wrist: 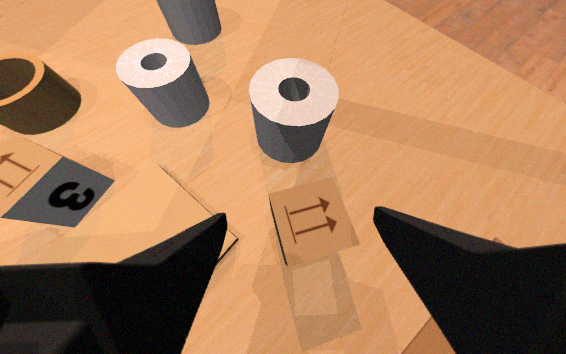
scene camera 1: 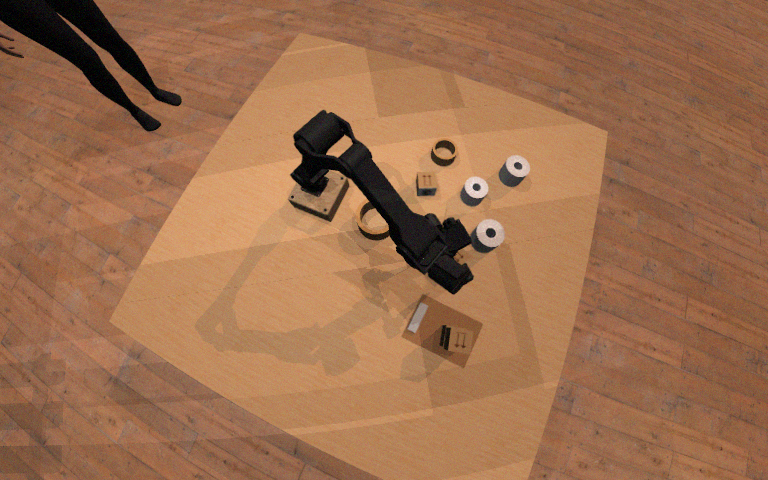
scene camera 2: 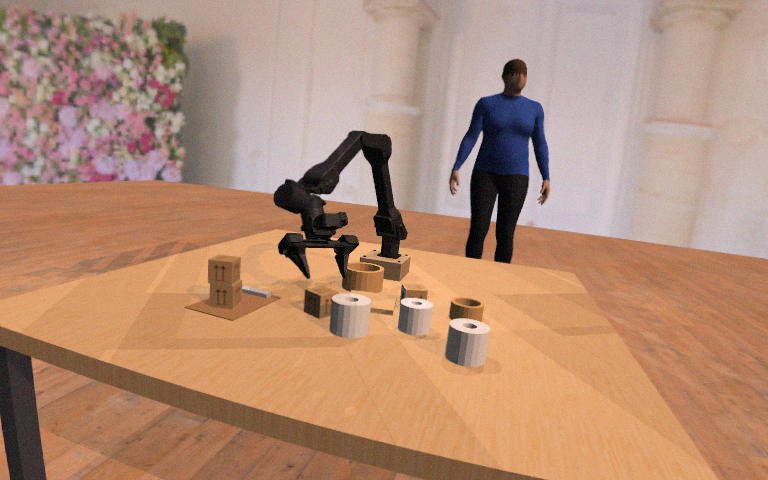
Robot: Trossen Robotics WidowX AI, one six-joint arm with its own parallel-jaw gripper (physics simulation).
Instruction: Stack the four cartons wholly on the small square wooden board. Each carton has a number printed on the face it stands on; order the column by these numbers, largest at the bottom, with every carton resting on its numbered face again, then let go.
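Frame: origin at the arm's base, x back, y up, z left, level; centimetres.
Seen in the pictures: gripper, between the fingertips: [wrist: 300,216] [scene camera 2: 327,277]; arm's base, origin of its link: [scene camera 1: 314,184] [scene camera 2: 389,255].
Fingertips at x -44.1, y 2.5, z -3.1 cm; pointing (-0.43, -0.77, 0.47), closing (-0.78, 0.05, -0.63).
Note:
Offsets run from my fingertips to a thing's top centre. "spot": to the spot under its first point.
My gripper [scene camera 2: 326,276] [wrist: 300,216] is open and empty, above a carton @[dx -1.2, dy -2.8, dz -0.5 cm] [scene camera 1: 459,256] [scene camera 2: 318,302] [wrist: 314,222] on the table, arrows up. In the wrist view this carton shows between the fingertips; the arm mostly covers it in scene camera 1. Another carton @[dx +14.4, dy -2.8, dz +17.6 cm] [scene camera 1: 426,181] [scene camera 2: 415,292] [wrist: 22,170] also stands arrows up, with a 3 on its grey side face. An upper carton @[dx -8.5, dy +2.8, dz -21.3 cm] [scene camera 1: 461,339] [scene camera 2: 224,270] rests on a lower carton @[dx -8.3, dy -2.6, dz -20.9 cm] [scene camera 2: 225,294] on a brown rectangular board @[dx -5.7, dy -7.0, dz -20.0 cm] [scene camera 1: 453,316] [scene camera 2: 249,306]. A thin, pale square board @[dx +11.2, dy -7.0, dz +7.6 cm] [scene camera 2: 384,306] [wrist: 165,205] lies between the loose cartons, bearing nothing visible.
A grey-white strip @[spot: dx +2.0, dy -7.0, dz -19.9 cm] [scene camera 1: 417,318] [scene camera 2: 256,292] lies at one side of the brown board. Three white rolls @[dx -7.6, dy -1.3, dz +8.8 cm] [scene camera 1: 485,243] [scene camera 2: 350,321] [wrist: 290,139] stand beyond the loose cartons. A large ring @[dx +23.5, dy -2.2, dz +1.2 cm] [scene camera 1: 370,233] [scene camera 2: 362,280] and a smaller ring @[dx +13.2, dy -4.0, dz +31.0 cm] [scene camera 1: 443,160] [scene camera 2: 466,311] stand nearby.

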